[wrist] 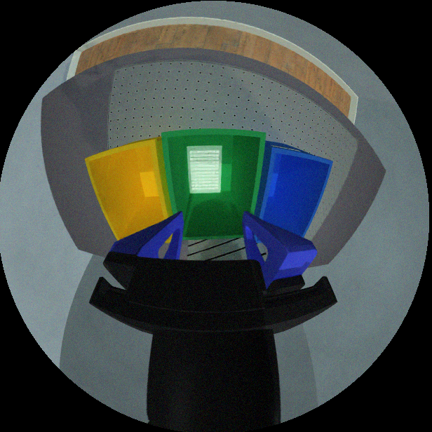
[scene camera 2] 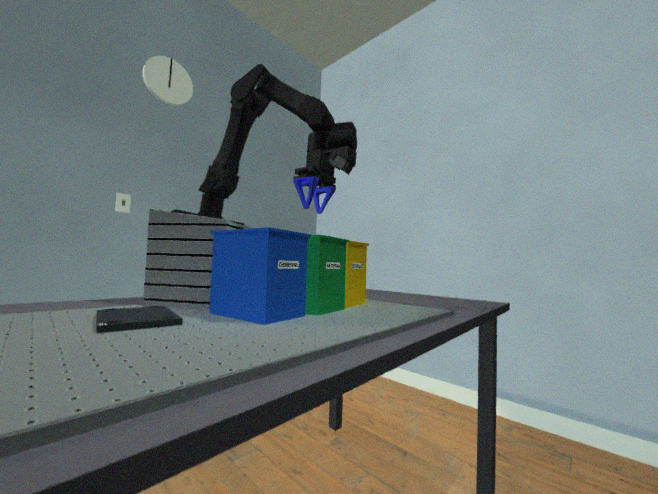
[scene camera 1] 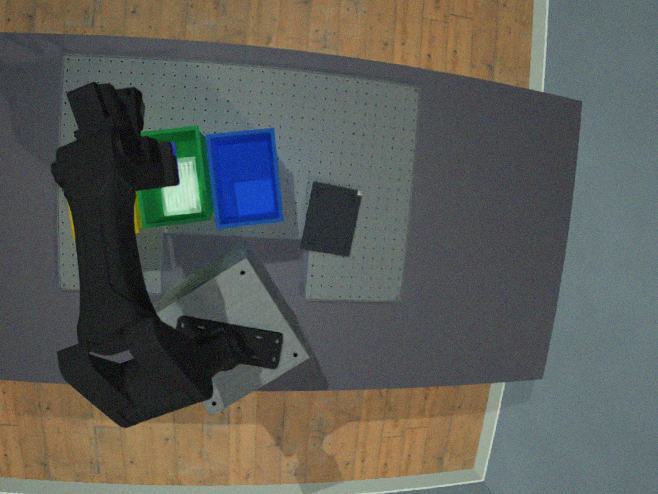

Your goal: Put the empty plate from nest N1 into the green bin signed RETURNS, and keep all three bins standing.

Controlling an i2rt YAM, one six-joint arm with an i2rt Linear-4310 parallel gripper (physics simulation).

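Frame: origin at the arm's base, x back, y up, z left, level; metres.
Seen in the pictures: gripper, fingertip midpoint: (scene camera 2: 313, 211) (scene camera 1: 157, 169); arm's base at its link origin: (scene camera 2: 209, 220) (scene camera 1: 228, 341).
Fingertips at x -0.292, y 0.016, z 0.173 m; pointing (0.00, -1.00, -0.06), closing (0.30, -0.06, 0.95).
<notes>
Offsets run from my fingertips to a thing's top centre. Level surfaces: height alone.
The white ribbed plate {dx +0.033, dy -0.235, dz -0.002 m} (scene camera 1: 181, 192) (wrist: 204, 170) lies inside the green bin {dx +0.011, dy -0.071, dz -0.010 m} (scene camera 1: 206, 183) (scene camera 2: 325, 289) (wrist: 213, 133), near one side of its floor. The green bin stands upright between the blue bin {dx -0.013, dy -0.071, dz -0.150 m} (scene camera 1: 241, 156) (scene camera 2: 239, 276) (wrist: 300, 187) and the yellow bin {dx +0.059, dy -0.071, dz +0.120 m} (scene camera 1: 137, 215) (scene camera 2: 356, 287) (wrist: 125, 195), which also stand upright. The green bin's label is too blurred to read. My gripper (scene camera 2: 313, 209) (wrist: 212, 216) is partly open, with nothing between its blue fingers. It is above the bins' rims, over the green bin's arm side. The arm hides part of the yellow and green bins in the overhead view.
A flat dark rectangular block {dx +0.042, dy -0.236, dz -0.365 m} (scene camera 1: 331, 219) (scene camera 2: 138, 317) lies on the perforated board {dy -0.251 m} (scene camera 1: 361, 276) (scene camera 2: 159, 356), beyond the blue bin. The arm stands on a grey ribbed pedestal (scene camera 1: 255, 303) (scene camera 2: 178, 260) close behind the bins. No sign for nest N1 is readable.
</notes>
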